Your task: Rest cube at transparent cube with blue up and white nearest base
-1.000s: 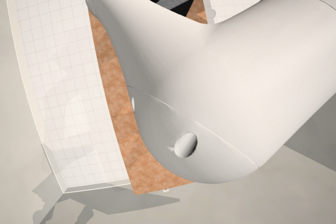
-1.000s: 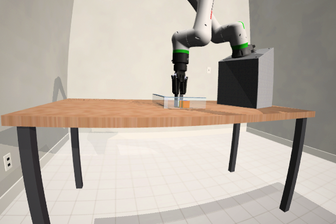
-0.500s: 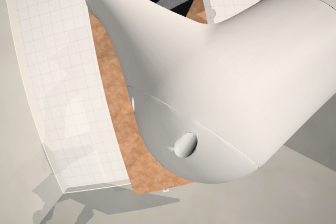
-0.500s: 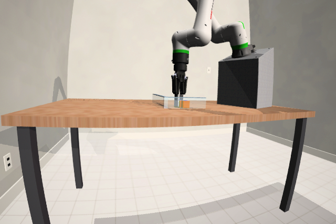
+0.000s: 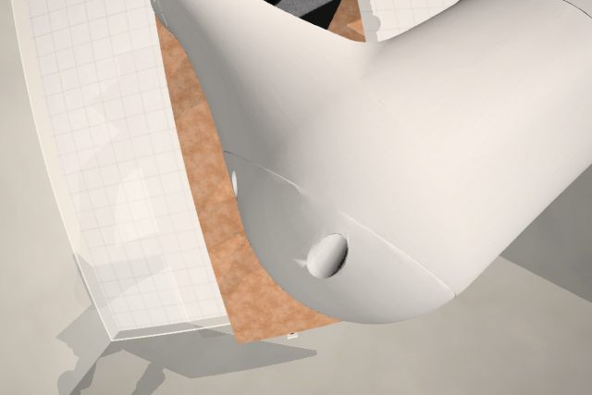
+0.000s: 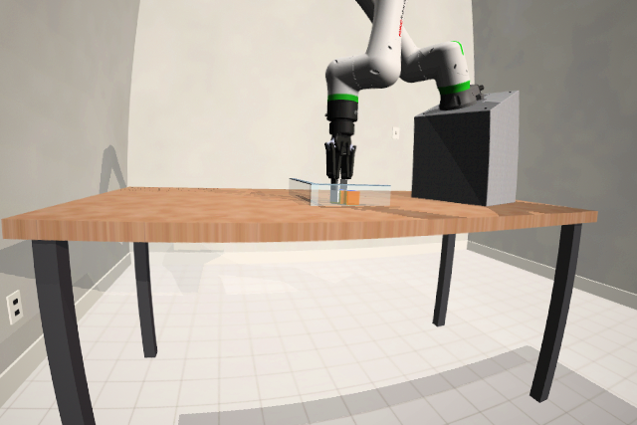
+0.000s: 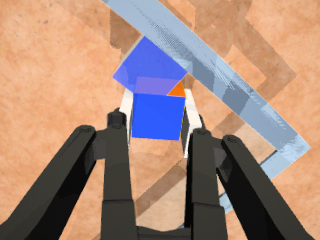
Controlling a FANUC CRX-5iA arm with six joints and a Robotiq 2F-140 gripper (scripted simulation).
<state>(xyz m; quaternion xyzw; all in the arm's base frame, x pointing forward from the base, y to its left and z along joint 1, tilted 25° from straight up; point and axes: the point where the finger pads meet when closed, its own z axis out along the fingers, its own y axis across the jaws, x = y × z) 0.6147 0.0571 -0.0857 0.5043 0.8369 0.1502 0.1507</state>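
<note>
Right now my hand is 3 cm to the right of the transparent cube, 2 cm past it and 2 cm above it.
</note>
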